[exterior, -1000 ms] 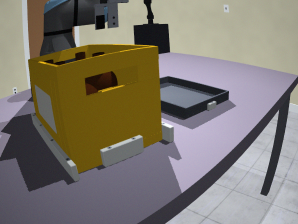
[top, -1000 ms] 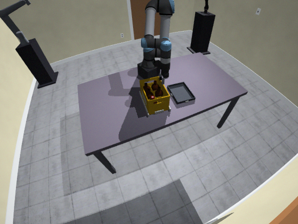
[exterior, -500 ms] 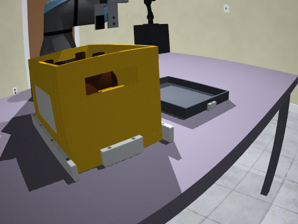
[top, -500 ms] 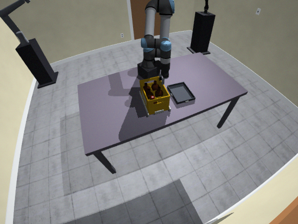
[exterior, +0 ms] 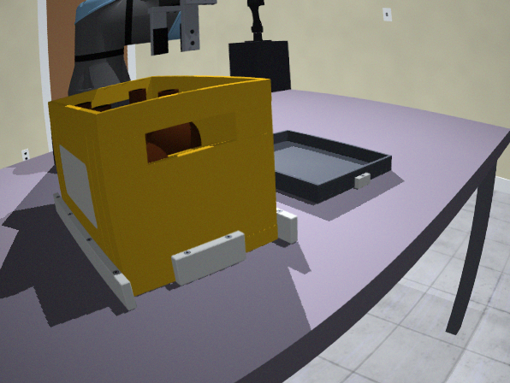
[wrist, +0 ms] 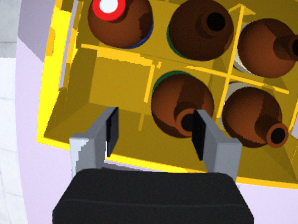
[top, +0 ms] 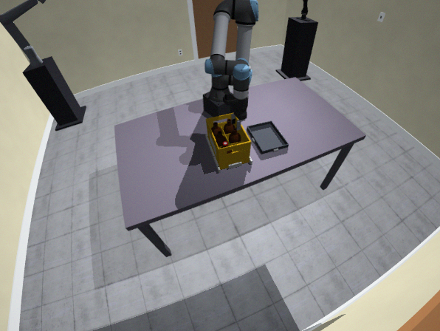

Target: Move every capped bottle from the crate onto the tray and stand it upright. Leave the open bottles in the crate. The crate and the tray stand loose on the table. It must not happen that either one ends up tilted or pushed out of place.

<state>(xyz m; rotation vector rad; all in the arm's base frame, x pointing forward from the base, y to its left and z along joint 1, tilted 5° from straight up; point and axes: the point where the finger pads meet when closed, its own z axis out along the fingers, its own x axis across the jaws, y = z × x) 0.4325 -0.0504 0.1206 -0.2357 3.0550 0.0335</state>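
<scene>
The yellow crate is 3 cm behind my hand, 4 cm to the right of it and 15 cm below it. From my hand the other things lie so: dark tray (5 cm behind, 25 cm to the left, 22 cm below).
</scene>
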